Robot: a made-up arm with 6 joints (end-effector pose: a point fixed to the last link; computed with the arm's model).
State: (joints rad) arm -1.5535 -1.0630 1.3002 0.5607 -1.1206 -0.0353
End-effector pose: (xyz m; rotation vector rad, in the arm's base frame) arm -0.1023 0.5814 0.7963 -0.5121 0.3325 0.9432
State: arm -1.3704 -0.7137 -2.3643 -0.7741 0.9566 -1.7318
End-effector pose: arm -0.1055 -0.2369 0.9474 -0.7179 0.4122 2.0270
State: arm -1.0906 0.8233 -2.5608 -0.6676 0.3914 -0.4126
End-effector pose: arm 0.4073 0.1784 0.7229 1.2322 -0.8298 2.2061
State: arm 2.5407 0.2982 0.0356 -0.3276 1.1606 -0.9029
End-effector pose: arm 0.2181 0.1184 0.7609 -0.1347 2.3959 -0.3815
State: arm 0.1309 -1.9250 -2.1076 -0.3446 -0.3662 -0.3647
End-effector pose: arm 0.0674 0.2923 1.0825 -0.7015 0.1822 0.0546
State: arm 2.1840 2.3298 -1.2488 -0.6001 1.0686 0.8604
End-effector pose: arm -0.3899 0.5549 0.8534 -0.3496 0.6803 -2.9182
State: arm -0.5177 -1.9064 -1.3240 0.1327 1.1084 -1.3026
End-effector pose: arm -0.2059 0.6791 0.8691 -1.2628 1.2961 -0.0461
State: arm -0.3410 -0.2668 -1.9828 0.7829 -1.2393 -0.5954
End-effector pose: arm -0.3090 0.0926 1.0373 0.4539 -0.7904 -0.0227
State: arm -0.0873 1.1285 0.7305 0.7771 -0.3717 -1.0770
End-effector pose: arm -0.1861 -0.1781 0.9510 0.7906 0.6294 -1.6050
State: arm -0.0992 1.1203 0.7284 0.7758 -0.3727 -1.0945
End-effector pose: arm -0.1922 -0.1749 0.9542 0.8117 0.6064 -1.5909
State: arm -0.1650 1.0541 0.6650 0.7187 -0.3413 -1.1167
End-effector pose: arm -0.2591 -0.1356 0.9702 0.8928 0.4324 -1.5098
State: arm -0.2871 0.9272 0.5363 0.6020 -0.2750 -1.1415
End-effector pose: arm -0.3888 -0.0580 0.9557 1.0093 0.1083 -1.3336
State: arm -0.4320 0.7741 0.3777 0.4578 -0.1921 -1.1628
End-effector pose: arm -0.5207 0.0256 0.8671 1.0938 -0.2628 -1.0883
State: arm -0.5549 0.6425 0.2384 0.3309 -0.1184 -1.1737
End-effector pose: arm -0.5932 0.0781 0.7450 1.1168 -0.5613 -0.8577
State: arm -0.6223 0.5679 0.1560 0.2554 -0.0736 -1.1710
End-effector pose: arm -0.6133 0.0968 0.6643 1.1077 -0.7203 -0.7252
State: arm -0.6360 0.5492 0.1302 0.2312 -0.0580 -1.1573
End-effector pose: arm -0.6153 0.0994 0.6412 1.0999 -0.7584 -0.6980
